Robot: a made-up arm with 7 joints. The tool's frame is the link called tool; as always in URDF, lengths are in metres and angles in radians. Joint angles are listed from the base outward. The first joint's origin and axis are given. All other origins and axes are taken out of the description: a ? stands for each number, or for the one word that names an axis. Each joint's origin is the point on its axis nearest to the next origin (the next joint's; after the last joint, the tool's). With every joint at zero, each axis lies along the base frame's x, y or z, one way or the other. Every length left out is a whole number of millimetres.
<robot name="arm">
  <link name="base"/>
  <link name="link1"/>
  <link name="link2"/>
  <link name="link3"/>
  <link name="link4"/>
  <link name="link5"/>
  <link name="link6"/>
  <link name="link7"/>
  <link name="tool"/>
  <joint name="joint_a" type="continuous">
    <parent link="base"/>
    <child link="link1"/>
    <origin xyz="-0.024 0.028 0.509"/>
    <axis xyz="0 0 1"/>
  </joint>
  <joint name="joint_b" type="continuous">
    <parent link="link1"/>
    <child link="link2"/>
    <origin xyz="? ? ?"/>
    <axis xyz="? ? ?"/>
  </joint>
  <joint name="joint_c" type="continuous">
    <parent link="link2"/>
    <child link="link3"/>
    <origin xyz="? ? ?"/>
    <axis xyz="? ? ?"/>
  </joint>
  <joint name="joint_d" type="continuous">
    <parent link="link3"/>
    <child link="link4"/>
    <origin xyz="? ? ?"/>
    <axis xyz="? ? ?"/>
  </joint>
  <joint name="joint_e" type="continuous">
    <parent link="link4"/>
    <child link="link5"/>
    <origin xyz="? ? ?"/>
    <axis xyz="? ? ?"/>
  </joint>
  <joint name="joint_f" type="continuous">
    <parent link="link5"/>
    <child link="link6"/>
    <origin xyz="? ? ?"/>
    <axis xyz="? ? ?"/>
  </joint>
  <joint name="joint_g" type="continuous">
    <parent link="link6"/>
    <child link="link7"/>
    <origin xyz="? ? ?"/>
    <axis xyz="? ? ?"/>
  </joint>
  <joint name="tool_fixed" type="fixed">
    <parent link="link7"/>
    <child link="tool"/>
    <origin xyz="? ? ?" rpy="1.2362 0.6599 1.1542"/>
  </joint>
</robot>
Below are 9 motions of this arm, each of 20 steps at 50 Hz.
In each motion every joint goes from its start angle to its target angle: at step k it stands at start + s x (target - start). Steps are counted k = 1, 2, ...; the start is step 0. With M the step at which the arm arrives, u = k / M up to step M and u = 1 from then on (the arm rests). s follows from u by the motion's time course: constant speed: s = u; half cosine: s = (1 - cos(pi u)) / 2; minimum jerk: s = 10 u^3 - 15 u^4 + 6 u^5.
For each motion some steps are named. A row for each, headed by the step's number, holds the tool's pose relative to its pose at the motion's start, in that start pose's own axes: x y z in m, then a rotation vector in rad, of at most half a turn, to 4 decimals.
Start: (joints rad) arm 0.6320 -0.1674 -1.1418 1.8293 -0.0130 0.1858 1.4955
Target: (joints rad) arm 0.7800 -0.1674 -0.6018 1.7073 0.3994 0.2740 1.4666
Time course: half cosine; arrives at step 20
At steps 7, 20:
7: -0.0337 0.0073 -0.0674 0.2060 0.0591 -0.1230
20: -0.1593 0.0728 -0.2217 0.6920 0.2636 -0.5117

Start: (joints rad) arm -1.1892 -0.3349 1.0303 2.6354 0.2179 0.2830 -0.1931
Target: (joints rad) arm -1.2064 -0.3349 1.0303 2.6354 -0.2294 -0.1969 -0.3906
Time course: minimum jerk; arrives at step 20
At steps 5, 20:
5: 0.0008 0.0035 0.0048 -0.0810 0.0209 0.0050
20: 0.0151 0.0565 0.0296 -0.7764 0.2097 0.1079

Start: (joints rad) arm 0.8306 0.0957 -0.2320 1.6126 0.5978 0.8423 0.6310
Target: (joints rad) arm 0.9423 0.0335 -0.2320 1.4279 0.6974 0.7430 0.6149
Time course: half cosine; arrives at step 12
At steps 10, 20:
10: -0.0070 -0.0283 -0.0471 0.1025 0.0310 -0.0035
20: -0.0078 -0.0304 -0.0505 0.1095 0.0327 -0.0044

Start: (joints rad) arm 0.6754 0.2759 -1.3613 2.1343 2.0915 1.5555 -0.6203
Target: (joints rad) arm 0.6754 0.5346 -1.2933 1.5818 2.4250 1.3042 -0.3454
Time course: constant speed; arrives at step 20
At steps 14, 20:
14: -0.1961 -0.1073 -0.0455 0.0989 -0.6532 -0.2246
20: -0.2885 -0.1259 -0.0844 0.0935 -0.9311 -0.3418

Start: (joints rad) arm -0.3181 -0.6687 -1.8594 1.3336 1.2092 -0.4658 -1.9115
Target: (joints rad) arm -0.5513 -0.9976 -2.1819 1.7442 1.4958 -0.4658 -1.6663
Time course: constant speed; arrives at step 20
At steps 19, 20:
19: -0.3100 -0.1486 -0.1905 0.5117 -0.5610 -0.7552
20: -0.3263 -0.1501 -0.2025 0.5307 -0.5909 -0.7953

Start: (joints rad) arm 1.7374 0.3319 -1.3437 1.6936 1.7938 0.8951 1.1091
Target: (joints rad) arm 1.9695 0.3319 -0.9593 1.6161 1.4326 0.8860 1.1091
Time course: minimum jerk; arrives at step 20
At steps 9, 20:
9: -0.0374 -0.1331 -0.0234 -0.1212 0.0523 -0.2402
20: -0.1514 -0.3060 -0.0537 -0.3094 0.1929 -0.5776

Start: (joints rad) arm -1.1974 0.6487 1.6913 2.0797 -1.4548 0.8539 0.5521
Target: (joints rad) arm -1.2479 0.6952 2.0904 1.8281 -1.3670 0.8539 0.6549
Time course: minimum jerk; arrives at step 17
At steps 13, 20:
13: -0.0036 0.1602 0.0235 0.1577 -0.1007 0.3807
20: -0.0080 0.1764 0.0265 0.1697 -0.1084 0.4174

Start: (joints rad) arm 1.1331 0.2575 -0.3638 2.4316 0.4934 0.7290 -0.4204
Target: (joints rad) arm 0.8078 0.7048 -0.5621 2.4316 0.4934 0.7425 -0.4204
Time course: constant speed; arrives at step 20
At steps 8, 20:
8: -0.0312 -0.1198 -0.0992 0.0869 0.1533 -0.2115
20: -0.1515 -0.2655 -0.2585 0.2395 0.3716 -0.5200

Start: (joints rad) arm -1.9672 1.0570 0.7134 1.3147 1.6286 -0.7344 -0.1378
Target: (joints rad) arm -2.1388 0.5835 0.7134 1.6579 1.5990 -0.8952 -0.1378
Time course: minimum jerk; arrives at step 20
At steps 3, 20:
3: 0.0028 0.0091 0.0051 0.0057 -0.0151 0.0164
20: -0.0390 0.3285 0.2378 0.2135 -0.5853 0.5960

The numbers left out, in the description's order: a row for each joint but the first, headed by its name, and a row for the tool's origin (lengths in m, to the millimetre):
joint_b: xyz -0.009 -0.023 0, axis 0 1 0
joint_c: xyz 0 0 0.334, axis 0 0 1
joint_d: xyz 0.067 0.034 0, axis 0 -1 0
joint_e: xyz 0.085 0 -0.316, axis 0 0 -1
joint_f: xyz 0.022 0.033 0, axis 0 1 0
joint_g: xyz 0.099 0 -0.12, axis 0 0 -1
tool: xyz -0.02 0.001 0

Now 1 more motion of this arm.
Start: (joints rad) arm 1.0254 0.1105 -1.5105 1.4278 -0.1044 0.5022 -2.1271
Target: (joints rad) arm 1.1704 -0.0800 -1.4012 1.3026 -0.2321 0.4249 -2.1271
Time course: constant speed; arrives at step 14
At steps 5, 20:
5: 0.0022 -0.0056 0.0295 -0.1003 -0.0154 -0.0249
20: 0.0016 -0.0090 0.0885 -0.2880 -0.0367 -0.0802

